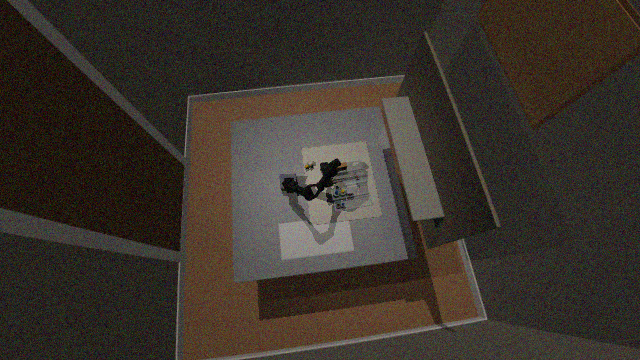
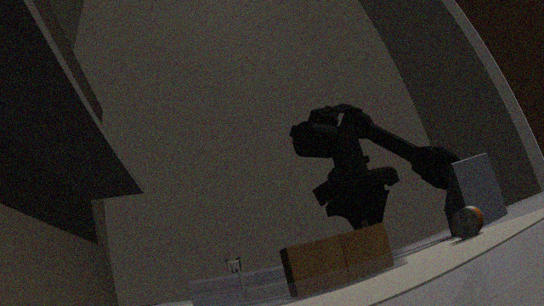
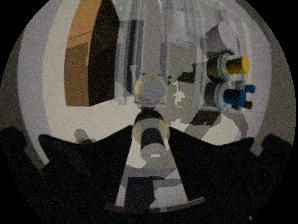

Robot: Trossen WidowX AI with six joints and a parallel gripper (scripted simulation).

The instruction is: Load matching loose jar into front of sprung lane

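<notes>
The clear-railed lane is 200 mm ahead of my gripper tip, 40 mm below it and 10 mm to the left of it.
</notes>
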